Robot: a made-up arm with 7 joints. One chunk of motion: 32 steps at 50 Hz.
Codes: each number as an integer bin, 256 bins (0 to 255) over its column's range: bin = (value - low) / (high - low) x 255, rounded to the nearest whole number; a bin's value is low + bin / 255 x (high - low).
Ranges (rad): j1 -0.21..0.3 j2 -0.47..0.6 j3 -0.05..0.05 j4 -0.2..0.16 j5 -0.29..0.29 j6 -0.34..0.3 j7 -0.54..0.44
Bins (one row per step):
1: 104 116 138 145 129 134 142
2: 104 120 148 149 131 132 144
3: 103 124 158 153 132 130 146
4: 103 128 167 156 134 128 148
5: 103 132 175 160 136 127 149
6: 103 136 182 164 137 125 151
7: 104 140 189 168 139 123 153
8: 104 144 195 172 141 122 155
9: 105 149 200 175 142 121 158
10: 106 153 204 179 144 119 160
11: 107 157 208 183 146 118 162
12: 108 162 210 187 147 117 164
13: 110 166 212 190 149 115 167
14: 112 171 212 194 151 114 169
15: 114 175 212 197 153 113 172
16: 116 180 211 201 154 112 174
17: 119 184 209 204 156 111 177
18: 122 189 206 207 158 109 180
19: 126 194 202 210 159 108 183
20: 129 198 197 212 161 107 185
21: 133 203 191 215 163 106 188
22: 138 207 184 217 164 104 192
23: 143 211 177 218 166 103 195
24: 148 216 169 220 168 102 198
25: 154 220 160 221 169 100 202
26: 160 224 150 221 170 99 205
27: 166 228 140 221 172 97 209
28: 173 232 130 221 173 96 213
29: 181 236 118 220 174 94 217
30: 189 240 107 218 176 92 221
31: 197 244 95 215 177 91 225
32: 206 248 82 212 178 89 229
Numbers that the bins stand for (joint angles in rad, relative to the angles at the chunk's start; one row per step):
1: -0.0020 0.0167 0.0041 0.0047 0.0034 -0.0037 0.0057
2: -0.0020 0.0335 0.0080 0.0104 0.0080 -0.0087 0.0134
3: -0.0040 0.0503 0.0120 0.0160 0.0102 -0.0137 0.0211
4: -0.0040 0.0671 0.0155 0.0202 0.0148 -0.0187 0.0288
5: -0.0040 0.0839 0.0186 0.0259 0.0193 -0.0213 0.0326
6: -0.0040 0.1007 0.0214 0.0315 0.0216 -0.0263 0.0403
7: -0.0020 0.1175 0.0241 0.0372 0.0262 -0.0313 0.0480
8: -0.0020 0.1342 0.0265 0.0428 0.0307 -0.0338 0.0557
9: 0.0000 0.1552 0.0284 0.0471 0.0330 -0.0363 0.0672
10: 0.0020 0.1720 0.0300 0.0527 0.0375 -0.0413 0.0749
11: 0.0040 0.1888 0.0316 0.0584 0.0421 -0.0438 0.0826
12: 0.0060 0.2098 0.0324 0.0640 0.0444 -0.0464 0.0903
13: 0.0100 0.2265 0.0331 0.0682 0.0489 -0.0514 0.1018
14: 0.0140 0.2475 0.0331 0.0739 0.0535 -0.0539 0.1095
15: 0.0180 0.2643 0.0331 0.0781 0.0580 -0.0564 0.1210
16: 0.0220 0.2853 0.0327 0.0838 0.0603 -0.0589 0.1287
17: 0.0280 0.3021 0.0320 0.0880 0.0648 -0.0614 0.1402
18: 0.0340 0.3231 0.0308 0.0922 0.0694 -0.0664 0.1518
19: 0.0420 0.3440 0.0292 0.0965 0.0716 -0.0689 0.1633
20: 0.0480 0.3608 0.0273 0.0993 0.0762 -0.0715 0.1710
21: 0.0560 0.3818 0.0249 0.1035 0.0807 -0.0740 0.1825
22: 0.0660 0.3986 0.0222 0.1064 0.0830 -0.0790 0.1979
23: 0.0760 0.4154 0.0194 0.1078 0.0876 -0.0815 0.2094
24: 0.0860 0.4364 0.0163 0.1106 0.0921 -0.0840 0.2209
25: 0.0980 0.4531 0.0127 0.1120 0.0944 -0.0890 0.2363
26: 0.1100 0.4699 0.0088 0.1120 0.0967 -0.0915 0.2478
27: 0.1220 0.4867 0.0049 0.1120 0.1012 -0.0965 0.2632
28: 0.1360 0.5035 0.0010 0.1120 0.1035 -0.0991 0.2786
29: 0.1520 0.5203 -0.0037 0.1106 0.1058 -0.1041 0.2940
30: 0.1680 0.5371 -0.0080 0.1078 0.1103 -0.1091 0.3093
31: 0.1840 0.5538 -0.0127 0.1035 0.1126 -0.1116 0.3247
32: 0.2020 0.5706 -0.0178 0.0993 0.1149 -0.1166 0.3401

